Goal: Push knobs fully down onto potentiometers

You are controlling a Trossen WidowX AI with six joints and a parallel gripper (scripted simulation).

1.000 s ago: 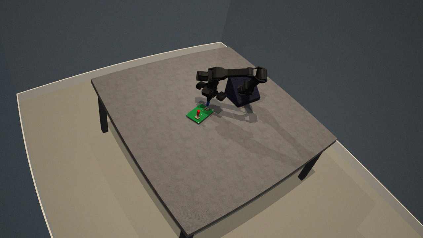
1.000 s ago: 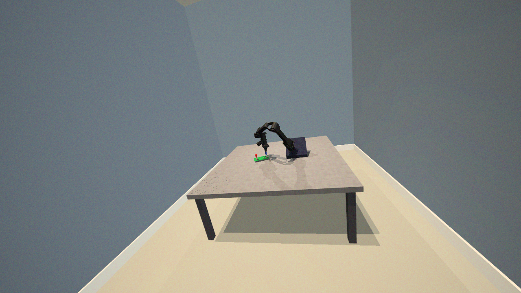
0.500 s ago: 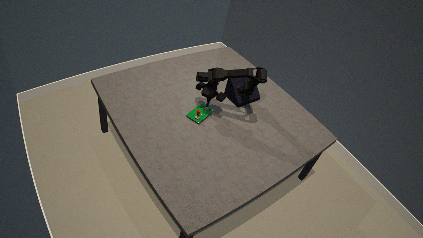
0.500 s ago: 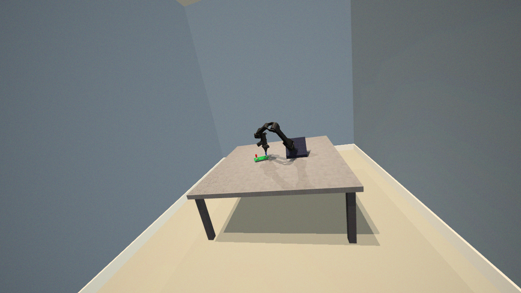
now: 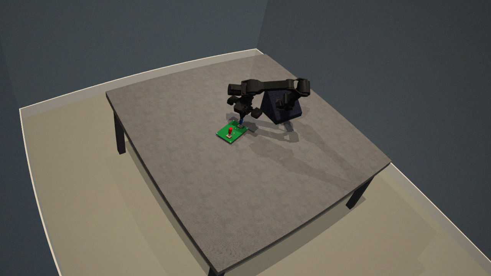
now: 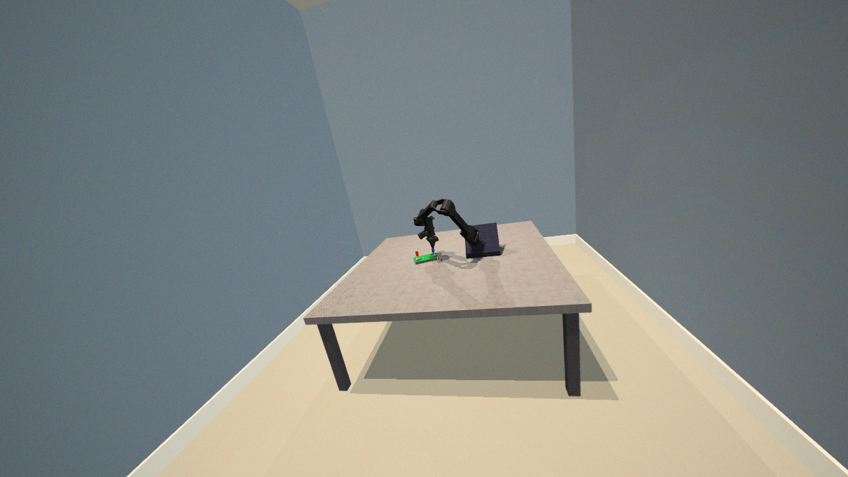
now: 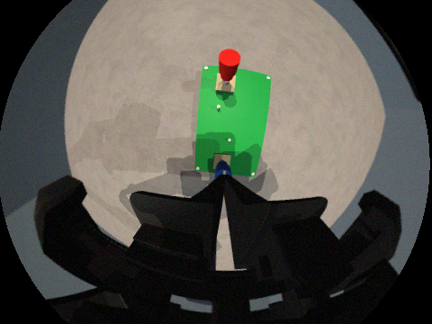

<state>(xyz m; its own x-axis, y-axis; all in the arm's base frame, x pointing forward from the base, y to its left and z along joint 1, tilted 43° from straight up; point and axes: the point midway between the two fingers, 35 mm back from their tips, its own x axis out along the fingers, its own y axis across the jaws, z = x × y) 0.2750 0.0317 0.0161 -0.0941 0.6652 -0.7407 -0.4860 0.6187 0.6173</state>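
My gripper tip is 10 mm above the blue knob. The rest, counted from my gripper tip: red knob (100 mm ahead, 60 mm to the left, 10 mm below).
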